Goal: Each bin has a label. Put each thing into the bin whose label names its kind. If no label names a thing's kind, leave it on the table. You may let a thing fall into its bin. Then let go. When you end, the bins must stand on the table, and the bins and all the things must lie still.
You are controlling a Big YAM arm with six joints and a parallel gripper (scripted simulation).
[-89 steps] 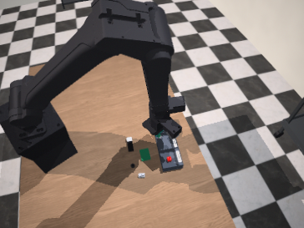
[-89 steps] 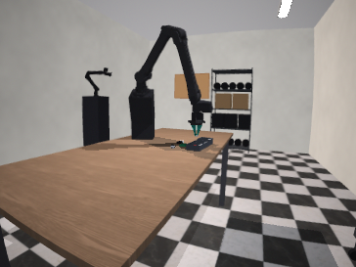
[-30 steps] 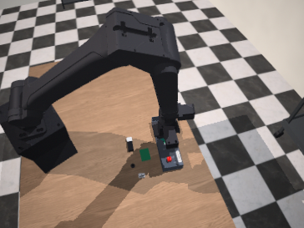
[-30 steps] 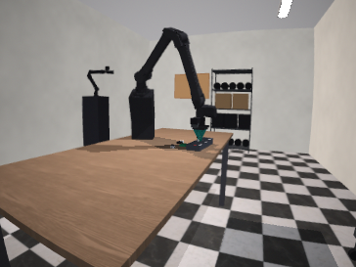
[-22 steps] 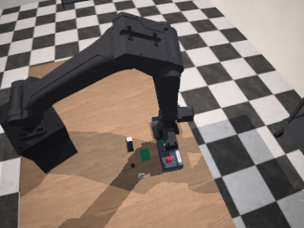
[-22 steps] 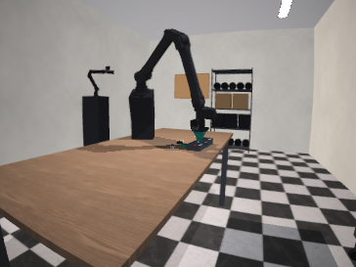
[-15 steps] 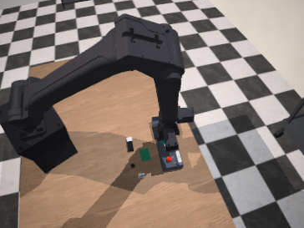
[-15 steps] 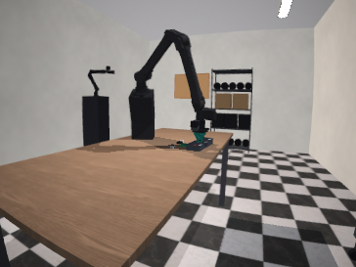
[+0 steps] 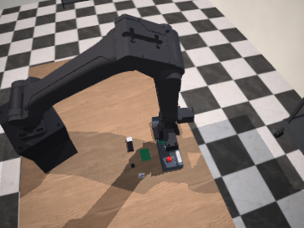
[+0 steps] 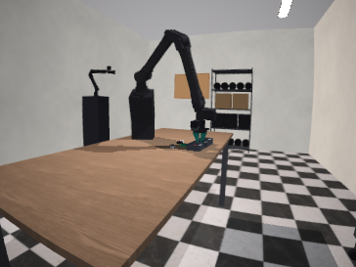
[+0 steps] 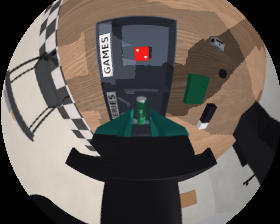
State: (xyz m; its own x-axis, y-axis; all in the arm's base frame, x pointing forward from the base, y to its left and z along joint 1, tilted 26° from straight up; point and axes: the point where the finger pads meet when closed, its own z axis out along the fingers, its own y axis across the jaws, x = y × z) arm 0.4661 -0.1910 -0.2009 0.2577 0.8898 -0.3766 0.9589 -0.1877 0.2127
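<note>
Right now the bin row is 1 cm ahead of my hand and 1 cm below it. Also, from my hand: green battery 1 cm below; flat green square 10 cm behind, 1 cm to the right, 2 cm below; red die 2 cm behind, 8 cm to the right, 1 cm below.
</note>
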